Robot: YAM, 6 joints.
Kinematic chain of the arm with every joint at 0, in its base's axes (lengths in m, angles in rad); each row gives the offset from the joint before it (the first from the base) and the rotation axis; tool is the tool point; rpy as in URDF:
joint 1: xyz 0 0 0.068 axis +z
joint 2: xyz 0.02 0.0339 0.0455 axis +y
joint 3: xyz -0.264 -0.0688 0 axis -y
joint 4: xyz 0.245 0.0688 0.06 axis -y
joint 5: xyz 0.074 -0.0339 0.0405 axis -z
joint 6: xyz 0.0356 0 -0.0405 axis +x
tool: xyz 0 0 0 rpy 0 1.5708 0
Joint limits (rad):
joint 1: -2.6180..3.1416
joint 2: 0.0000..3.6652
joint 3: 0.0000..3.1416
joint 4: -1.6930..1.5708
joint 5: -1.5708..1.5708
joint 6: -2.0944..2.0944
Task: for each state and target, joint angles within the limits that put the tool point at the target. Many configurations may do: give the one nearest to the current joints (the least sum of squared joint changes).
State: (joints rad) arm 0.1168 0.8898 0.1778 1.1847 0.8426 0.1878
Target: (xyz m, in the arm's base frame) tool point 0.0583 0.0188 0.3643
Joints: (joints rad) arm 0.6333 0.4302 0.3533 1.3629 0.5745 0.1878
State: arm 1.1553 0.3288 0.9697 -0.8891 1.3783 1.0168
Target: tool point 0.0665 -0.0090 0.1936
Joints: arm 0.4158 0.3427 0.3432 -1.0349 1.4021 1.0168
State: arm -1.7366 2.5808 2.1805 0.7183 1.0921 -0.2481
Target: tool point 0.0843 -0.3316 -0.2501
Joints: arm -1.2293 3.2534 1.5313 0.5600 1.0933 -0.2481
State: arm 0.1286 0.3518 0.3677 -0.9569 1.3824 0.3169
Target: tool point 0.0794 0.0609 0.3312
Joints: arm 1.0016 0.5649 0.8084 -0.7501 1.2753 0.3169
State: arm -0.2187 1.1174 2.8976 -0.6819 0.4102 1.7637
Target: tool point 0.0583 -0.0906 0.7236
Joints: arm -0.8722 1.6463 2.9034 -0.1564 0.3927 1.7637
